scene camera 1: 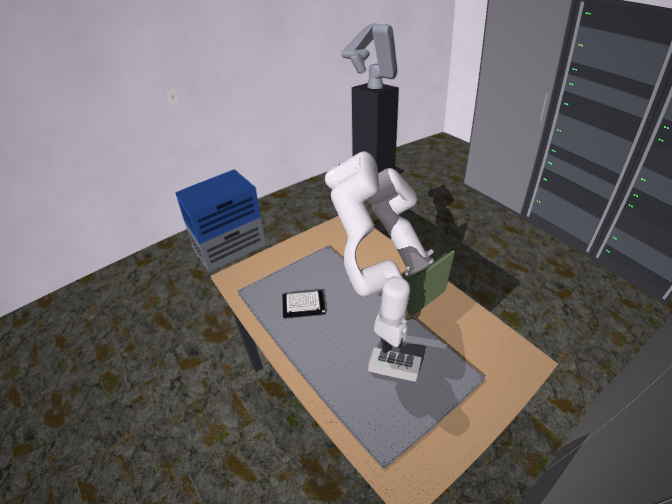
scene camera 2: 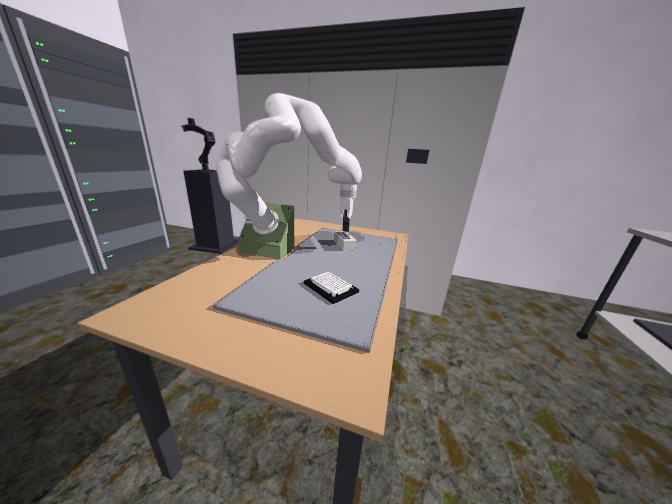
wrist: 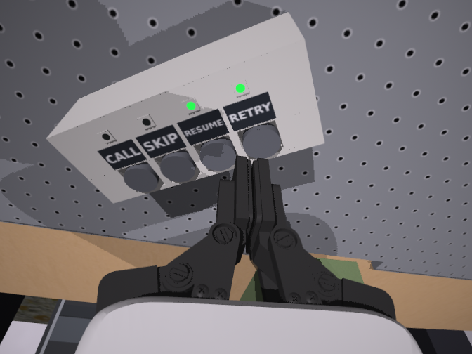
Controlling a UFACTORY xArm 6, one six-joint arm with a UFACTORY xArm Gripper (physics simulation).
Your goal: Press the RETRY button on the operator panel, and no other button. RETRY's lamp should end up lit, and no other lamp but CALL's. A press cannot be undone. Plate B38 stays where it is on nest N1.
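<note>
The light-grey operator panel has four round dark buttons. In the wrist view, the RETRY button is rightmost, then the RESUME button, the SKIP button and the CALL button. RETRY's lamp and RESUME's lamp are lit green. SKIP's lamp and CALL's lamp are dark. My gripper is shut and empty, its tips near the lower edges of RETRY and RESUME; contact cannot be told. A white plate sits on its black nest.
The panel and nest are on a grey perforated board on a wooden table. A green bracket stands at the arm's base. Blue and grey crates are on the floor behind the table.
</note>
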